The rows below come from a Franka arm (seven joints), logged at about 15 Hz.
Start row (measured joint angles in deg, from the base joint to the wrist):
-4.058, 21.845, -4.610, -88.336, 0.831, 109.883, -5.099
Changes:
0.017, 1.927, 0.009, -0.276, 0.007, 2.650, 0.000
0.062, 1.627, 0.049, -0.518, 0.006, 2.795, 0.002
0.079, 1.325, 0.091, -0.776, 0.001, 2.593, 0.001
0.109, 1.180, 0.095, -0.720, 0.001, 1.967, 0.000
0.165, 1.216, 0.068, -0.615, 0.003, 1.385, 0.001
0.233, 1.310, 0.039, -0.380, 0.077, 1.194, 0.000
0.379, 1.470, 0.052, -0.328, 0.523, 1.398, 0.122
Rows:
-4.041, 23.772, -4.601, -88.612, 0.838, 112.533, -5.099
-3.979, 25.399, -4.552, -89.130, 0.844, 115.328, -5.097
-3.900, 26.724, -4.461, -89.906, 0.845, 117.921, -5.096
-3.791, 27.904, -4.366, -90.626, 0.846, 119.888, -5.096
-3.626, 29.120, -4.298, -91.241, 0.849, 121.273, -5.095
-3.393, 30.430, -4.259, -91.621, 0.926, 122.467, -5.095
-3.014, 31.900, -4.207, -91.949, 1.449, 123.865, -4.973

